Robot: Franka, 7 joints.
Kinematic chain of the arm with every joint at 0, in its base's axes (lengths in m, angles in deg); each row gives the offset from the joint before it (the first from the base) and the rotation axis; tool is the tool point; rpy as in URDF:
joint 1: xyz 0 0 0.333 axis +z
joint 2: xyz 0 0 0 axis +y
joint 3: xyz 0 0 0.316 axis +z
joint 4: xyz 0.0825 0 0 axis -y
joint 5: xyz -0.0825 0 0.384 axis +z
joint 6: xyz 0 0 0 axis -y
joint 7: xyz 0.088 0 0 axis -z
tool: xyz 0 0 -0.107 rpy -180 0 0
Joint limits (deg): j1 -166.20..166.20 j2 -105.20..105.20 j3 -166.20..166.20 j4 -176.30..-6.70 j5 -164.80..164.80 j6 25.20..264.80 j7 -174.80..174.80
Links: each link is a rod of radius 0.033 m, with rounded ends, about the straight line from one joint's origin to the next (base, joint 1, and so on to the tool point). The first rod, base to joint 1, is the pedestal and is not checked.
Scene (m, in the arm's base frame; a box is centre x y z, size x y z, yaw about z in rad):
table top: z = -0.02
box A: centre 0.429 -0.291 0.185 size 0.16 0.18 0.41 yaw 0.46
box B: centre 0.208 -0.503 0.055 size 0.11 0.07 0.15 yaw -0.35
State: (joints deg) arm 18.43 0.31 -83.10 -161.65 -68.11 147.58 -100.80
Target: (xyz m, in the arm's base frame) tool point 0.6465 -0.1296 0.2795
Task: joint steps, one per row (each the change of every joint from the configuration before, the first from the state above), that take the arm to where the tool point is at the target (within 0.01 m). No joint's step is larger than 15 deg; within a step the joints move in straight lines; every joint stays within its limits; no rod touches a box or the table.
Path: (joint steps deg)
1: 9.65 7.46 13.65 -3.66 -11.79 -13.31 -5.12
2: 9.65 7.46 13.65 -3.67 -11.78 -13.32 -5.13
3: 9.64 7.46 13.66 -3.66 -11.79 -13.31 -5.12
4: 9.65 7.46 13.65 -3.66 -11.78 -13.32 -5.13
5: 1.13 0.19 -5.77 12.04 12.70 10.10 5.85
6: 1.12 0.18 -5.77 12.04 12.71 10.09 5.85
7: 1.13 0.19 -5.76 12.05 12.70 10.10 5.84
8: 1.12 0.19 -5.77 12.04 12.71 10.09 5.85
9: 1.13 0.18 -5.77 12.04 12.70 10.10 5.85
10: 1.12 0.19 -5.77 12.04 12.71 10.09 5.85
11: -10.84 2.46 4.29 -0.86 -8.36 0.16 -4.87
12: -10.85 2.46 4.29 -0.87 -8.36 0.16 -4.86
13: -10.85 2.46 4.29 -0.86 -8.36 0.16 -4.86

